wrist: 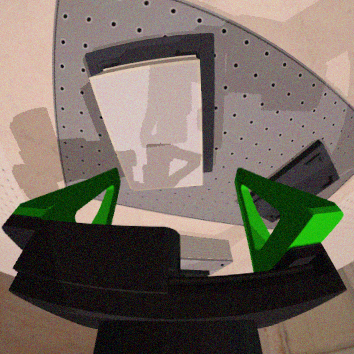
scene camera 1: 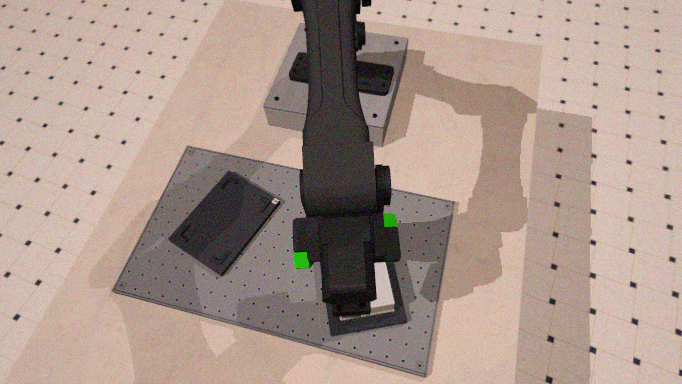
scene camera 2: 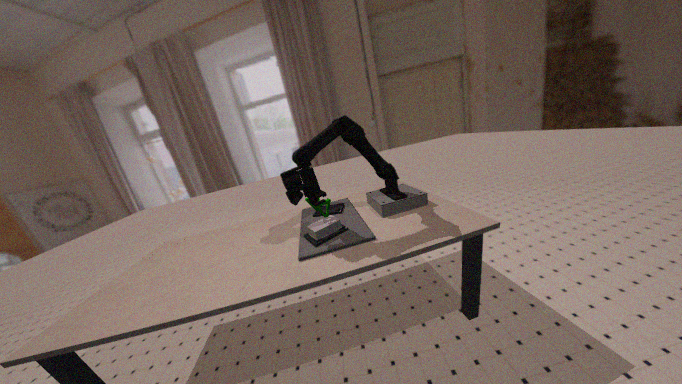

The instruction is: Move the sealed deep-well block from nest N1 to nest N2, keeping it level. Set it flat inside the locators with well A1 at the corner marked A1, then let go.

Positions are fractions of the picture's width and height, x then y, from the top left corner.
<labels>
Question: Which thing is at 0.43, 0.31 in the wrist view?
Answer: A white block.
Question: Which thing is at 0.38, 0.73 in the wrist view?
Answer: The gripper.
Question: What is the gripper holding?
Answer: Nothing.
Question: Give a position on a dark nest plate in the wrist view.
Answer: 0.88, 0.48
</labels>
